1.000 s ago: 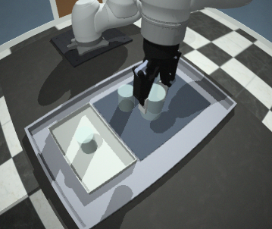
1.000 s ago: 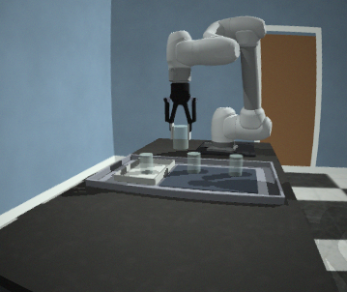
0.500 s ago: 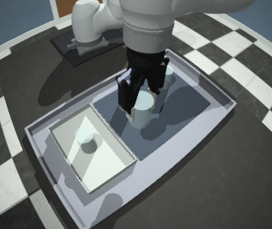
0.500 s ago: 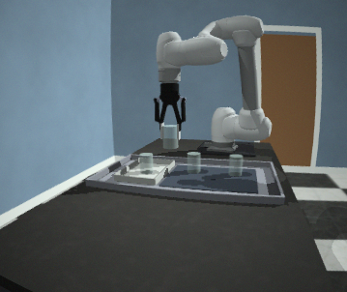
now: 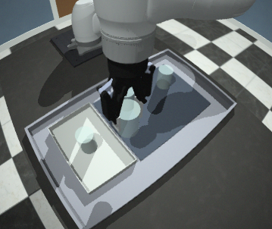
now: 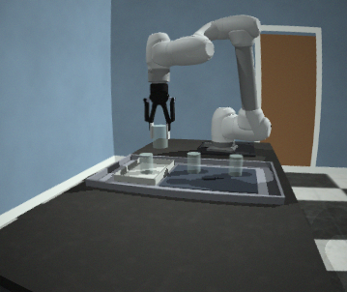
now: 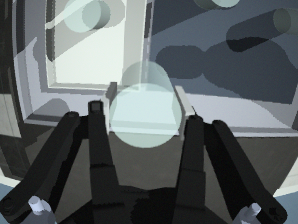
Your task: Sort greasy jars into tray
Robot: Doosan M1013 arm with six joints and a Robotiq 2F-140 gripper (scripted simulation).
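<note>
My hand is 8 cm past the tray, 12 cm to the left of it and 21 cm above it. Round my hand: drying mat 12 cm behind, 20 cm to the left, 22 cm below; steel table top 9 cm behind, 9 cm to the left, 22 cm below.
</note>
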